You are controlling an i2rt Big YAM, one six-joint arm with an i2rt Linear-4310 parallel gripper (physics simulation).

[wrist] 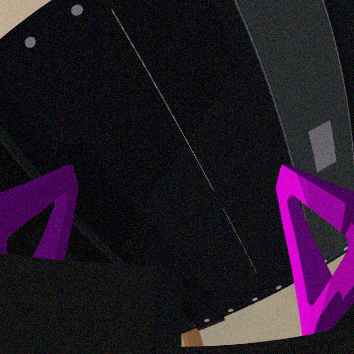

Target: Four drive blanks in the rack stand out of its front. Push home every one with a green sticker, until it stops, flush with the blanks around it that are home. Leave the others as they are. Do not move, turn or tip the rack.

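The rack [125, 130] fills most of the wrist view as a very dark surface. A dark grey curved-looking strip [295, 75] runs down its right side and bears a pale greyish rectangle [323, 146]. A thin light line crosses the dark surface from upper left to lower middle. My gripper [176, 175] is wide open, its magenta fingers at the left and right of the view, with nothing between them. The right fingertip overlaps the grey strip in the view, just below the pale rectangle; I cannot tell whether they touch. No green sticker can be made out, and single blanks are too dark to tell apart.
Two round grey dots [77, 10] [30, 42] sit near the rack's upper left edge. A row of small pale dots [255, 299] follows its lower edge. Beige surface [260, 317] shows below, with a small orange-brown piece [192, 338] at the bottom.
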